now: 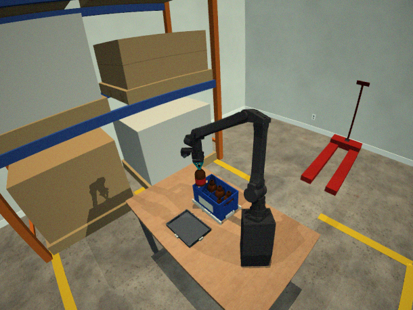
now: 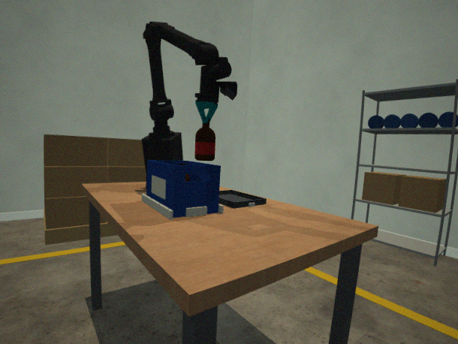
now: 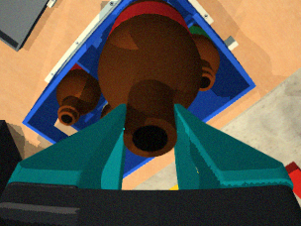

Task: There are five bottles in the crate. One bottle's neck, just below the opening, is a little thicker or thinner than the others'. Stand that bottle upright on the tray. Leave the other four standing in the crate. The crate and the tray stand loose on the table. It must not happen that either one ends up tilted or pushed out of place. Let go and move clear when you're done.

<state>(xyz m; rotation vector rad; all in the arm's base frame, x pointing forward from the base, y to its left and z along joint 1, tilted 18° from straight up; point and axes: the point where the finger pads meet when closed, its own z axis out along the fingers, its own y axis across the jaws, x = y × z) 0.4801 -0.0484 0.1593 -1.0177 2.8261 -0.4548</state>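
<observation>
My gripper is now 6 cm above the bottle. From my hand the other things lie so: crate 9 cm behind, 4 cm to the right, 25 cm below; dark tray 9 cm behind, 24 cm to the left, 32 cm below.
</observation>
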